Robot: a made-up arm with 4 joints.
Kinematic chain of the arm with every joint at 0, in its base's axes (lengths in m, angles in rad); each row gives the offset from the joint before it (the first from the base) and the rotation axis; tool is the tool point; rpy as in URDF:
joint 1: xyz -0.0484 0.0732 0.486 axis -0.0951 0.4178 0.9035
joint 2: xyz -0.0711 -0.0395 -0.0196 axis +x
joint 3: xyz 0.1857 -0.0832 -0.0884 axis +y
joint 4: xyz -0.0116 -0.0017 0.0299 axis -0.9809 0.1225 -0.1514
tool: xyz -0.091 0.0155 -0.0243 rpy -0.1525 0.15 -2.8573
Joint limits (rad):
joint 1: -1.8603..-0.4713
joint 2: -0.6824..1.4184
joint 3: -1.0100..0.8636
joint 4: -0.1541..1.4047
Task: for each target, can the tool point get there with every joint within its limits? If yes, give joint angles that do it. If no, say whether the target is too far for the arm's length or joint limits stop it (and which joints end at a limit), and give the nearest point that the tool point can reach.
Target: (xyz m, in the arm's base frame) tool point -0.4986 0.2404 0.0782
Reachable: no: too far | nearest point -0.1799 0.0109 0.3063 | short by 0.454 m
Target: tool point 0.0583 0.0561 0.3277
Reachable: yes | joints -0.8418 0.8461 -0.8239 1.0937
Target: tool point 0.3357 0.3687 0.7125
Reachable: no: too far | nearest point 0.1076 0.1129 0.4210 | short by 0.450 m
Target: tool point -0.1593 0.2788 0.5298
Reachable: no: joint limits stop it (at a limit: joint 1, joint 2, joint 4) | nearest point -0.1610 0.0563 0.4399 | short by 0.240 m
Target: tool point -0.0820 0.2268 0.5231
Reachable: no: joint limits stop it (at a limit: joint 1, joint 2, joint 4) | nearest point 0.0167 0.1303 0.3920 | short by 0.190 m
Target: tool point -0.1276 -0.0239 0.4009
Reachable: yes | joints -1.0563 -0.3962 0.0951 0.9563
